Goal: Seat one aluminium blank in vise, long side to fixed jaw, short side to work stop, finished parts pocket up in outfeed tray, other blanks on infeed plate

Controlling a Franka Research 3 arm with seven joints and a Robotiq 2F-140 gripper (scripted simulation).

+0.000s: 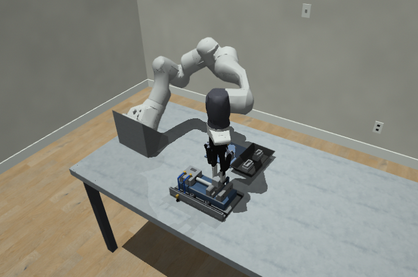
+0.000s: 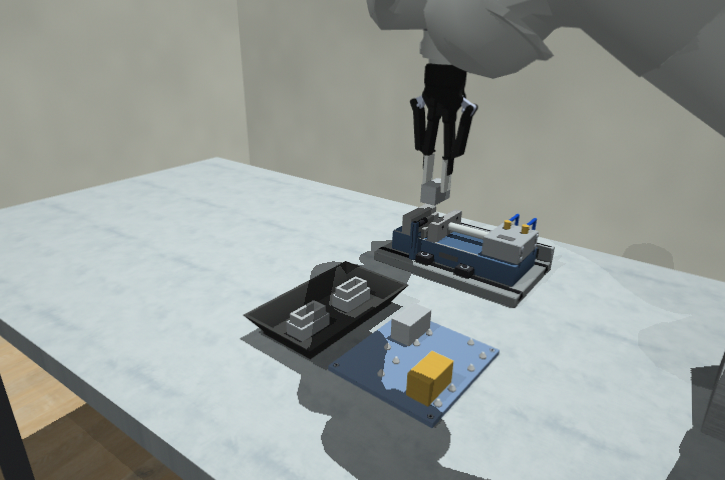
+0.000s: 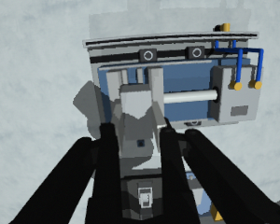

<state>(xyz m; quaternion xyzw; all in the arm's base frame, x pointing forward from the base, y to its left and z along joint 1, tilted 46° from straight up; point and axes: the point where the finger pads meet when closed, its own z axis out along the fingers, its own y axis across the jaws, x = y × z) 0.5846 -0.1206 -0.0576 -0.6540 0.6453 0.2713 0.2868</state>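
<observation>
The fixed jaw lies 3 cm ahead of my hand, 1 cm to the left of it and 10 cm below it. Round my hand: brass blank (22 cm behind, 37 cm to the left, 15 cm below).
</observation>
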